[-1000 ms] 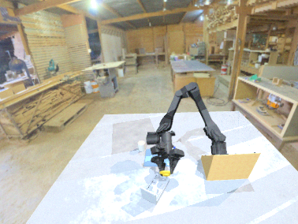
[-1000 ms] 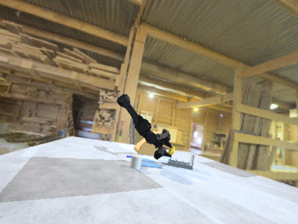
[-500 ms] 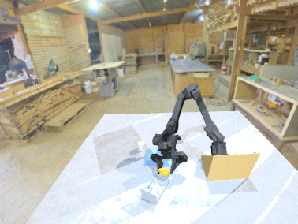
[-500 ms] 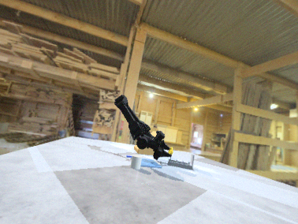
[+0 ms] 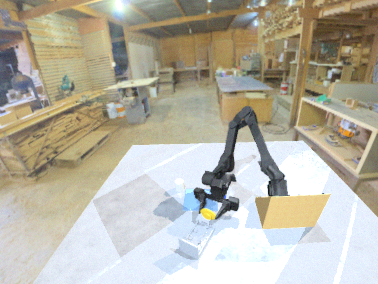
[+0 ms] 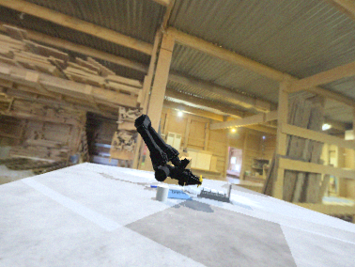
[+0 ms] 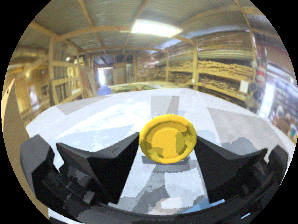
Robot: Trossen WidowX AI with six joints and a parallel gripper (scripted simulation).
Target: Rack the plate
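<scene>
My gripper tip is 6 cm to the right of the dish rack, 4 cm above it and 3 cm short of it. The rest, counted from my gripper tip: plate (1 cm to the right); white cup (21 cm to the right, 14 cm ahead, 4 cm below).
</scene>
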